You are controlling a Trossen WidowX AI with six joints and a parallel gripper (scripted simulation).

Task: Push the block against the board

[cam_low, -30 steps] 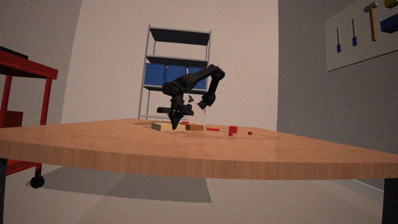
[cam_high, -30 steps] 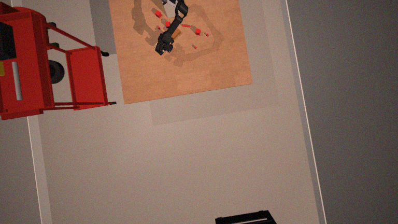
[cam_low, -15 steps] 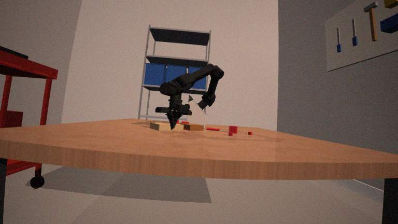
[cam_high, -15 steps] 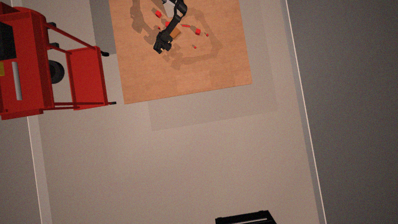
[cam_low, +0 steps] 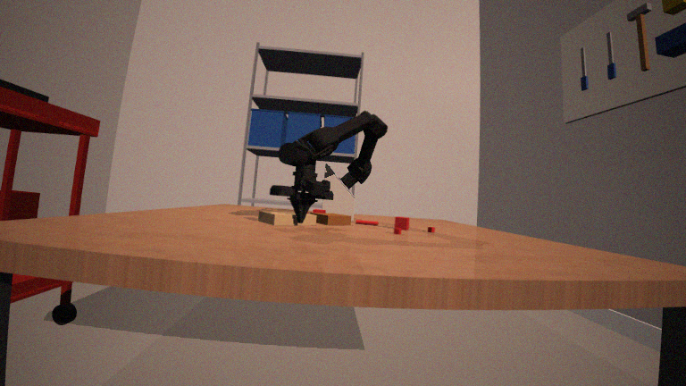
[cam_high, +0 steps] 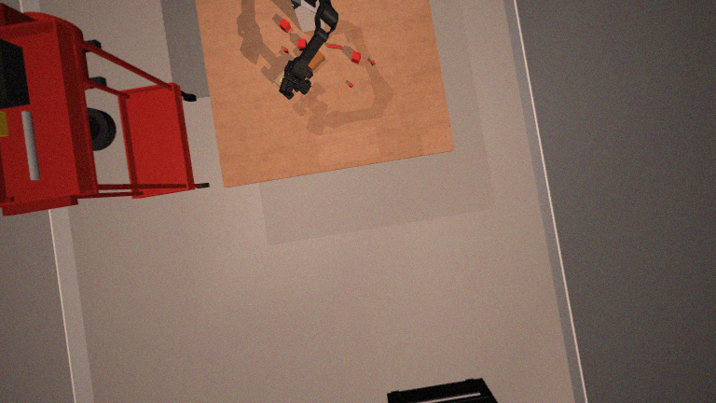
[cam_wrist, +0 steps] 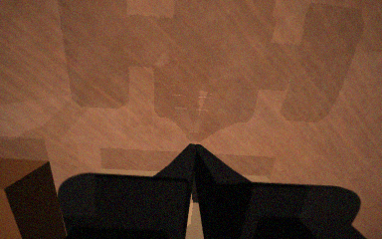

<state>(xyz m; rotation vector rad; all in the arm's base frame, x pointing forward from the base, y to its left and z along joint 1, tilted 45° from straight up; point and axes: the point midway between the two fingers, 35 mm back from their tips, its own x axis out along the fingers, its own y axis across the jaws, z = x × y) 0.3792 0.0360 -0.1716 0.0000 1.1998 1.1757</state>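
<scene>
The pale board lies 60 mm behind my gripper tip, 50 mm to the right of it and 10 mm above it. From my gripper tip the other things lie so: square block 170 mm behind, 70 mm to the left, 10 mm above; then red rod 230 mm behind, 200 mm to the left.
</scene>
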